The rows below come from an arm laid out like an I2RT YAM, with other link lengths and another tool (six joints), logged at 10 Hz.
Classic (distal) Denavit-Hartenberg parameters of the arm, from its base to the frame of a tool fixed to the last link. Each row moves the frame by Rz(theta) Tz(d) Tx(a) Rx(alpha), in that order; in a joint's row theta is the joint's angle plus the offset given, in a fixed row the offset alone. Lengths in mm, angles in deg.
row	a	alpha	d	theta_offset
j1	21	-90	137.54	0
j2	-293.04	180	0	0
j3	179.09	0	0	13.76
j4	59.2	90	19.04	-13.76
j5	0	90	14.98	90
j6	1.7	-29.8	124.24	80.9
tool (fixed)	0	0	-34.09	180
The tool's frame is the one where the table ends.
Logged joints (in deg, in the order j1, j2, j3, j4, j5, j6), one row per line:
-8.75, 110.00, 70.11, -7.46, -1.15, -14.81
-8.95, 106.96, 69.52, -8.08, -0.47, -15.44
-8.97, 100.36, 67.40, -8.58, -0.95, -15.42
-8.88, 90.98, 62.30, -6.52, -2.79, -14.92
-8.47, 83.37, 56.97, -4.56, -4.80, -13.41
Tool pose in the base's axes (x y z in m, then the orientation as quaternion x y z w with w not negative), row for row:
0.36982, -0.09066, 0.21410, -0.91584, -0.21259, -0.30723, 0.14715
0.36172, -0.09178, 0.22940, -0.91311, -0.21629, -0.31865, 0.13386
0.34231, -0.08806, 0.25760, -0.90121, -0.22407, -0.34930, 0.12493
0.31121, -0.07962, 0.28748, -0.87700, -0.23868, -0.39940, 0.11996
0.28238, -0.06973, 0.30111, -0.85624, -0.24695, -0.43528, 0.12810
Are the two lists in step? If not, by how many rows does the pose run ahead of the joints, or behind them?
They are in step.
